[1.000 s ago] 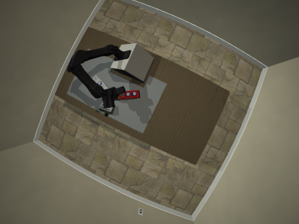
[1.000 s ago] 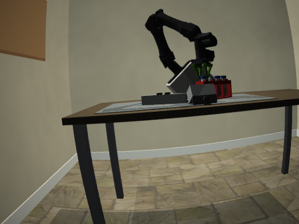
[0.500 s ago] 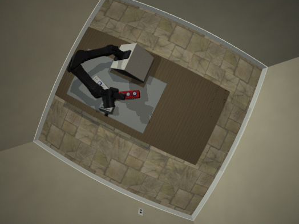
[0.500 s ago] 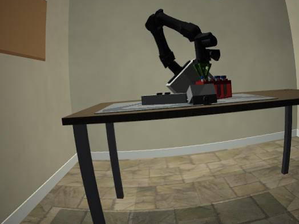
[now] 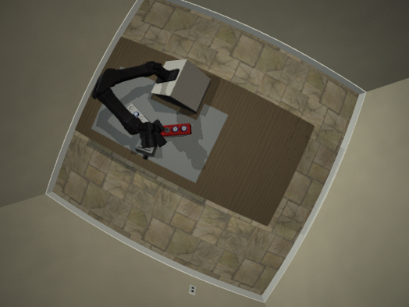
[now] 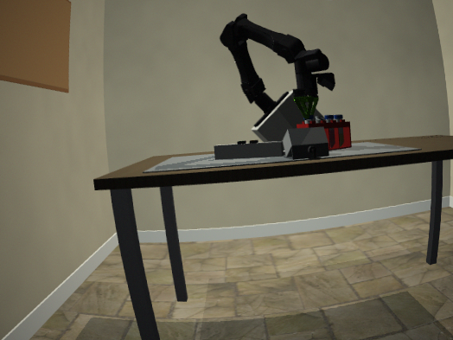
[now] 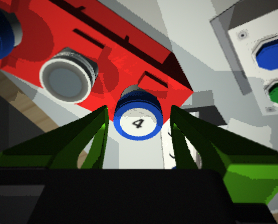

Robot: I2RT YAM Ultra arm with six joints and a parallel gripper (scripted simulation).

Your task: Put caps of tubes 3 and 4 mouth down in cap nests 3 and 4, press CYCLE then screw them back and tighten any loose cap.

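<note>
My hand is right at the cap 4. From my hand the other things lie so: blue key (11 cm ahead, 5 cm to the right, 5 cm below); cap 2 (4 cm behind, 10 cm to the left); green key (11 cm ahead, 9 cm to the right, 5 cm below).
</note>
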